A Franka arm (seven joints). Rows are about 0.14 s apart.
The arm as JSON. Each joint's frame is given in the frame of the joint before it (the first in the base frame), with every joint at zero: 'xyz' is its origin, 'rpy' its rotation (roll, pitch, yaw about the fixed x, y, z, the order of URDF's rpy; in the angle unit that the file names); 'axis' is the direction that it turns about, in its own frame. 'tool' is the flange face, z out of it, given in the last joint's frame.
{
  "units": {
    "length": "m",
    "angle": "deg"
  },
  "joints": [
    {
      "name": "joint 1",
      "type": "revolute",
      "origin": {
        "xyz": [
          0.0,
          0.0,
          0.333
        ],
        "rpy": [
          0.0,
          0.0,
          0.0
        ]
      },
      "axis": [
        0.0,
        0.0,
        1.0
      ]
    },
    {
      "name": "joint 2",
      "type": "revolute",
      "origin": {
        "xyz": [
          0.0,
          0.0,
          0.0
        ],
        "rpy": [
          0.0,
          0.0,
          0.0
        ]
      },
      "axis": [
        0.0,
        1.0,
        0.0
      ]
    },
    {
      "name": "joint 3",
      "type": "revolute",
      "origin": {
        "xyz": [
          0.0,
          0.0,
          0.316
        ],
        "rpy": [
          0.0,
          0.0,
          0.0
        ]
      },
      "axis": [
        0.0,
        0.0,
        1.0
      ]
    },
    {
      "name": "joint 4",
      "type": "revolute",
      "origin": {
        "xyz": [
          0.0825,
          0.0,
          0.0
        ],
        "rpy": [
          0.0,
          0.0,
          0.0
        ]
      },
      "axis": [
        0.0,
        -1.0,
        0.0
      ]
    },
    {
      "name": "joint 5",
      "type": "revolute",
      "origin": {
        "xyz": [
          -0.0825,
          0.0,
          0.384
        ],
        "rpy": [
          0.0,
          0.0,
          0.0
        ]
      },
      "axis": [
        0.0,
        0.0,
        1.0
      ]
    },
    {
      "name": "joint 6",
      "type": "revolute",
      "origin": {
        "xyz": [
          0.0,
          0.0,
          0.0
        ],
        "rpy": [
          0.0,
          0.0,
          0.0
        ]
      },
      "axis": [
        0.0,
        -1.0,
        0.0
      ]
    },
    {
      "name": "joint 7",
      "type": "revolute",
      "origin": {
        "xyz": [
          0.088,
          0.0,
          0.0
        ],
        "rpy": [
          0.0,
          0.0,
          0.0
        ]
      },
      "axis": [
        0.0,
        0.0,
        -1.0
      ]
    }
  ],
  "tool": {
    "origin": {
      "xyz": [
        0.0,
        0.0,
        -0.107
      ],
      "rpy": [
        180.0,
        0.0,
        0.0
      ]
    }
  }
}
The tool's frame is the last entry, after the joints.
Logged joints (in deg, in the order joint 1, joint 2, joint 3, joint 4, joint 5, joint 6, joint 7), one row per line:
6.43 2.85 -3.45 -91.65 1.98 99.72 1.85
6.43 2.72 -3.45 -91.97 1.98 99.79 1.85
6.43 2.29 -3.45 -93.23 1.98 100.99 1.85
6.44 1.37 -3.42 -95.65 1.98 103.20 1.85
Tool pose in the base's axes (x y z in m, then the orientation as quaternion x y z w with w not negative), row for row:
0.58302 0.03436 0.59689 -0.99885 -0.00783 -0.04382 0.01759
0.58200 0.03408 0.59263 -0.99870 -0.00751 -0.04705 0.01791
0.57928 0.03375 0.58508 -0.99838 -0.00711 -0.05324 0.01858
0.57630 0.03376 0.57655 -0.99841 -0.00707 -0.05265 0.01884
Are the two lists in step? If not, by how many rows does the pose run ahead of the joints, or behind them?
The pose runs 1 row ahead of the joints: the pose in row i belongs to the joints in row i + 1.
